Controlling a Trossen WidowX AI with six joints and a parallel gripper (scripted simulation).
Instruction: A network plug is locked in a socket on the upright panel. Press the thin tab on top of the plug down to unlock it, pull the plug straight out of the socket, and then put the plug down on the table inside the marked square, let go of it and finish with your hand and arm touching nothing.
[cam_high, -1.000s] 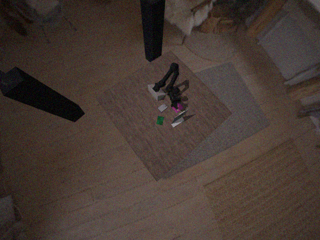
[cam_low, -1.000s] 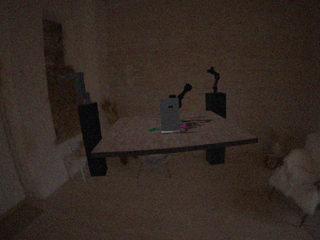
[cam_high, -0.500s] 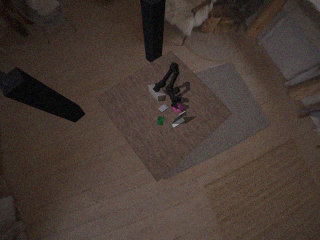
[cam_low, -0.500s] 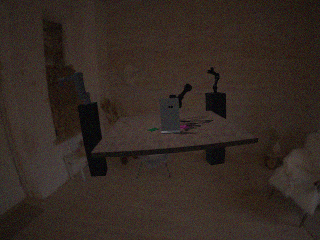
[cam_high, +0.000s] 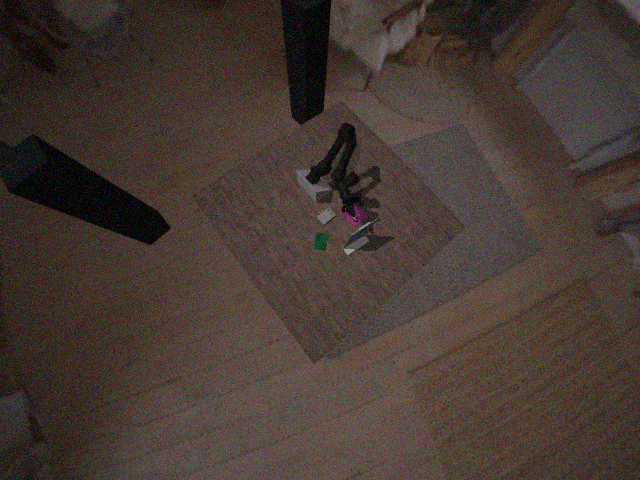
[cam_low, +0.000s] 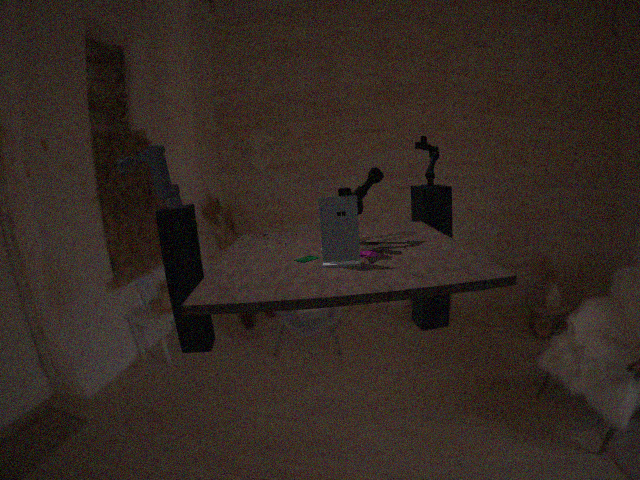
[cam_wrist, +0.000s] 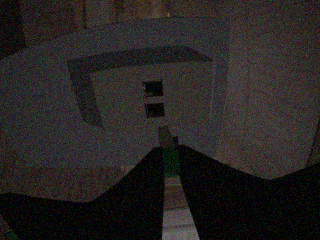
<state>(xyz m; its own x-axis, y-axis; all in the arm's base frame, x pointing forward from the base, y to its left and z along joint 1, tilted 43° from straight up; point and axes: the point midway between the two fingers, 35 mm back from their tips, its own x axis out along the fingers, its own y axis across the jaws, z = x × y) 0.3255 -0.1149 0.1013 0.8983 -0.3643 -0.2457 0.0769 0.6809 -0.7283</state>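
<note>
Now: gripper tip 24 cm above the magenta square, 11 cm to the right of it and 4 cm past it. The rest, counted from my gripper tip: upright grey panel 10 cm below, 9 cm ahead, 2 cm to the right.
</note>
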